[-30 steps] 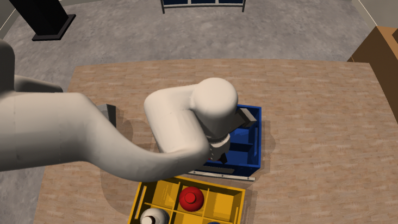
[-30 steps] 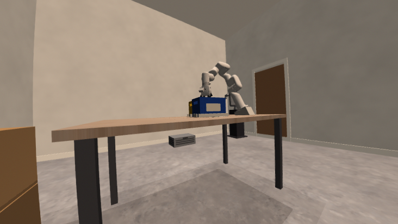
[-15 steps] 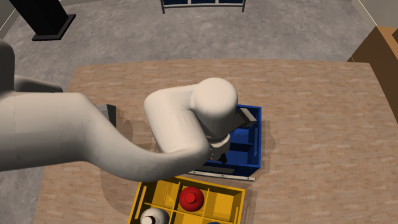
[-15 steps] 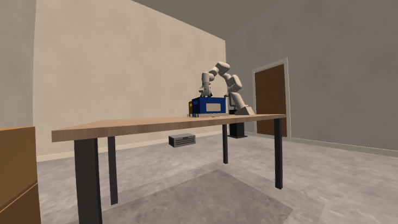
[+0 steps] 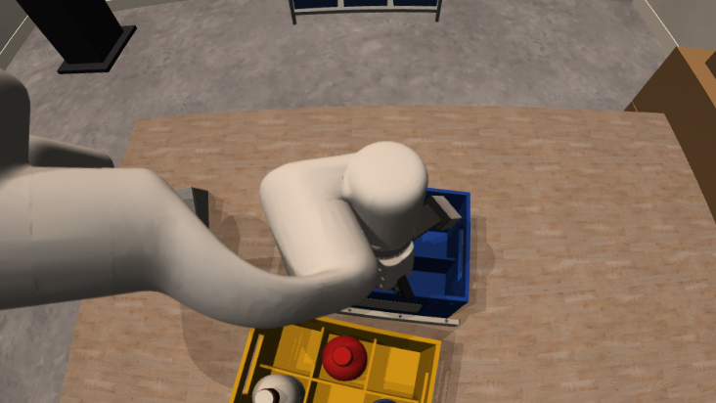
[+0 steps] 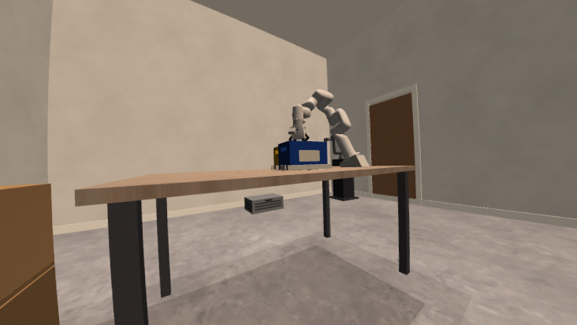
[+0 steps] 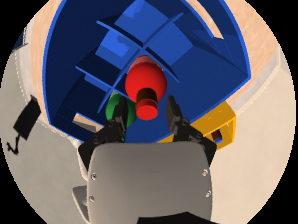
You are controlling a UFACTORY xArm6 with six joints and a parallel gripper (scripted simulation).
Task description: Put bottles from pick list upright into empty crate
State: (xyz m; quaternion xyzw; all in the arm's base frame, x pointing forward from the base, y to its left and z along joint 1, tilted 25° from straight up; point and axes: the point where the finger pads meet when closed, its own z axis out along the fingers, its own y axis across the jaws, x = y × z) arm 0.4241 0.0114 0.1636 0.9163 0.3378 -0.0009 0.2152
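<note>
Right now my hand is 70 mm above the red bottle. From my hand the other things lie so: yellow crate: 190 mm to the right, 70 mm below, 50 mm behind; then green-capped bottle: 80 mm behind, 70 mm below; then blue crate: 70 mm below, 50 mm to the left.
</note>
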